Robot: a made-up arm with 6 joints. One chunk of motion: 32 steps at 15 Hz.
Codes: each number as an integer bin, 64 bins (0 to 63) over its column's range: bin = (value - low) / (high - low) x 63, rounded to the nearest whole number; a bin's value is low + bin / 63 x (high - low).
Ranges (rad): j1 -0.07..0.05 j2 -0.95..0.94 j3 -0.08..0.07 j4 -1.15..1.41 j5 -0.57..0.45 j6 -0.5..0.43
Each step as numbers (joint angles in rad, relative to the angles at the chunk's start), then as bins.
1 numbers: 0.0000 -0.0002 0.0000 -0.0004 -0.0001 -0.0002
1 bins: 37 32 34 28 35 34
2 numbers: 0.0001 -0.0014 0.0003 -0.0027 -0.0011 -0.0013
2 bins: 37 32 34 28 35 34
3 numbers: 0.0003 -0.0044 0.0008 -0.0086 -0.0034 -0.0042
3 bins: 37 32 34 28 35 34
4 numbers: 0.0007 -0.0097 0.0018 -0.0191 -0.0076 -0.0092
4 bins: 37 31 34 28 35 33
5 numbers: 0.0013 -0.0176 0.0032 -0.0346 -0.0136 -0.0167
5 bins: 37 31 35 27 34 33
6 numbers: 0.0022 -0.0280 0.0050 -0.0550 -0.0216 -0.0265
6 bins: 38 31 36 27 34 32
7 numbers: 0.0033 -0.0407 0.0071 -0.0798 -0.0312 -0.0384
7 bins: 38 30 37 26 33 31
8 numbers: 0.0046 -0.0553 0.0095 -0.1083 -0.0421 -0.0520
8 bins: 39 30 38 26 33 30
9 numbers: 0.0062 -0.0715 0.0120 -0.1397 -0.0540 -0.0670
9 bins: 40 29 39 25 32 29
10 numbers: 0.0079 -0.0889 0.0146 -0.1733 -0.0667 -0.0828
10 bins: 41 29 40 24 31 28
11 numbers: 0.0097 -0.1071 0.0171 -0.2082 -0.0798 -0.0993
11 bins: 42 28 41 23 30 27
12 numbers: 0.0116 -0.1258 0.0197 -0.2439 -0.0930 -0.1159
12 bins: 43 27 42 22 29 26
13 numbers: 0.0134 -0.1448 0.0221 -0.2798 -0.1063 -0.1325
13 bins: 44 27 43 21 29 25
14 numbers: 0.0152 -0.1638 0.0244 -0.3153 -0.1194 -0.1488
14 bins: 45 26 44 21 28 24
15 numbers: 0.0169 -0.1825 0.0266 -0.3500 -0.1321 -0.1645
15 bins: 46 26 45 20 27 23
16 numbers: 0.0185 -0.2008 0.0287 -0.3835 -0.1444 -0.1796
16 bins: 46 25 46 19 26 22
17 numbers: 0.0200 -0.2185 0.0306 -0.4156 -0.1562 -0.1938
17 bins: 47 24 46 18 26 21
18 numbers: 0.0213 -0.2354 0.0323 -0.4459 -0.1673 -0.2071
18 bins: 48 24 47 17 25 20
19 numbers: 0.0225 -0.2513 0.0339 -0.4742 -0.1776 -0.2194
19 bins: 49 23 48 17 24 19
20 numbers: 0.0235 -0.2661 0.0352 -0.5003 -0.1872 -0.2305
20 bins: 49 23 48 16 24 18
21 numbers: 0.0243 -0.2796 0.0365 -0.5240 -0.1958 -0.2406
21 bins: 50 22 49 15 23 18
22 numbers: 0.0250 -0.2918 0.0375 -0.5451 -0.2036 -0.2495
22 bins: 50 22 49 15 23 17
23 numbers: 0.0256 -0.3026 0.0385 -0.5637 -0.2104 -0.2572
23 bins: 50 22 50 14 22 16
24 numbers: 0.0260 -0.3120 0.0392 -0.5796 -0.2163 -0.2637
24 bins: 50 21 50 14 22 16
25 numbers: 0.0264 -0.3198 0.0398 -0.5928 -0.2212 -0.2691
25 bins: 51 21 50 14 22 16
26 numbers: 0.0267 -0.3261 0.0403 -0.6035 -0.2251 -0.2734
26 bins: 51 21 51 13 21 15
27 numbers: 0.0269 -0.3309 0.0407 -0.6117 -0.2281 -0.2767
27 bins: 51 21 51 13 21 15
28 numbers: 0.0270 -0.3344 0.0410 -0.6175 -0.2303 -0.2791
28 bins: 51 21 51 13 21 15
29 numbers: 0.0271 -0.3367 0.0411 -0.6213 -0.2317 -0.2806
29 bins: 51 20 51 13 21 15
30 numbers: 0.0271 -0.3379 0.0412 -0.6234 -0.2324 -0.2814
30 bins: 51 20 51 13 21 15
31 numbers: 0.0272 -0.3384 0.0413 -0.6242 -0.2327 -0.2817
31 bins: 51 20 51 13 21 15
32 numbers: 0.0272 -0.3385 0.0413 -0.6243 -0.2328 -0.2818
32 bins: 51 20 51 13 21 15
